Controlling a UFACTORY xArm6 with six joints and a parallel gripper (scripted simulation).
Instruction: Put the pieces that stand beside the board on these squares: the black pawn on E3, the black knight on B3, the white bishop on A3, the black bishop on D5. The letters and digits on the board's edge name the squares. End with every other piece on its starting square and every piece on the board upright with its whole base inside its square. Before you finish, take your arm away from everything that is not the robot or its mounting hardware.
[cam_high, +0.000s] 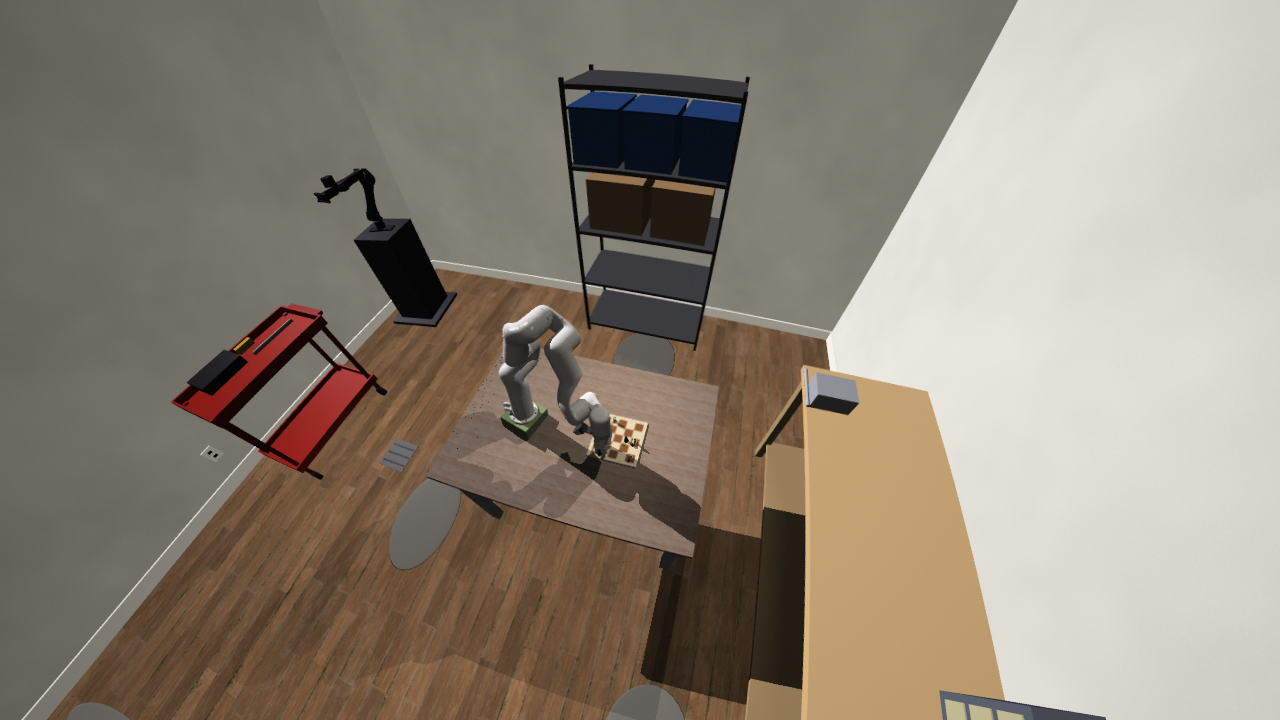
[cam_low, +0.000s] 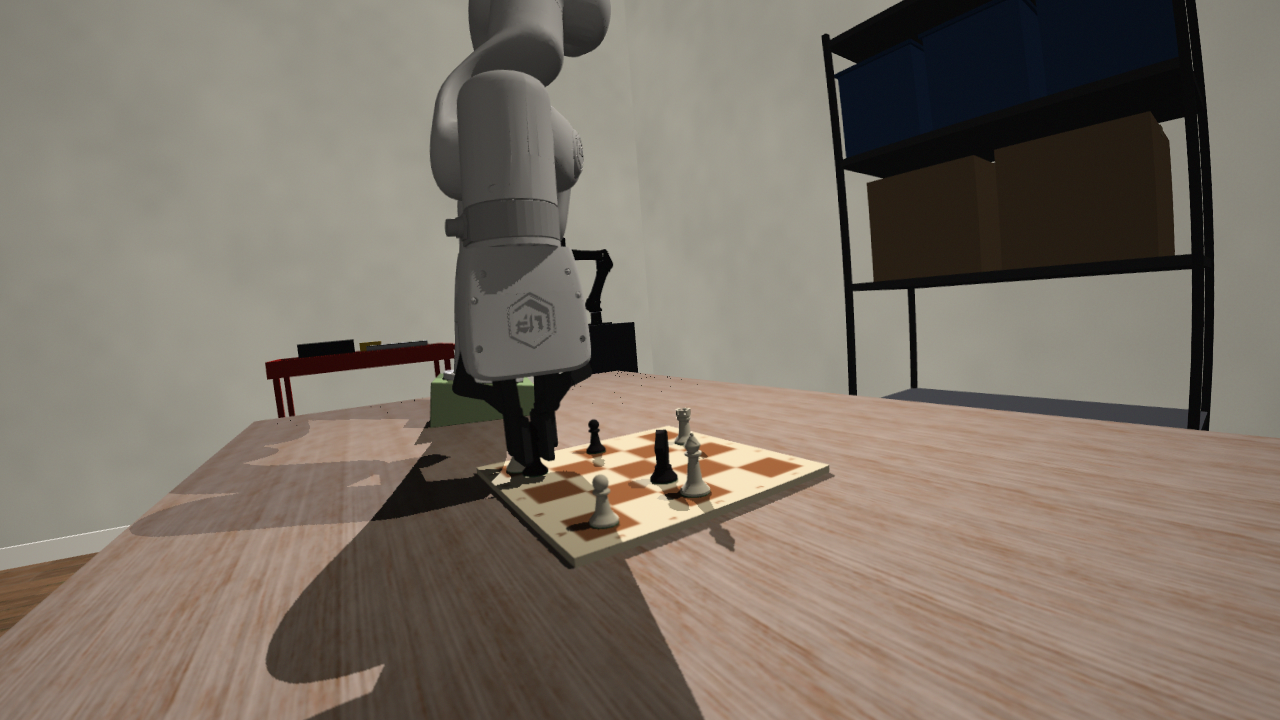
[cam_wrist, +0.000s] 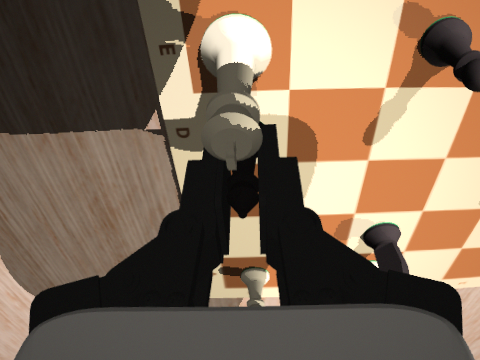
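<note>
Right now my hand is 1 cm above the black knight. The rest, counted from my hand: black pawn 3 cm behind, 8 cm to the left, 2 cm below; then chessboard 5 cm ahead, 7 cm to the left, 4 cm below; then tall white piece 4 cm behind, 1 cm below.
</note>
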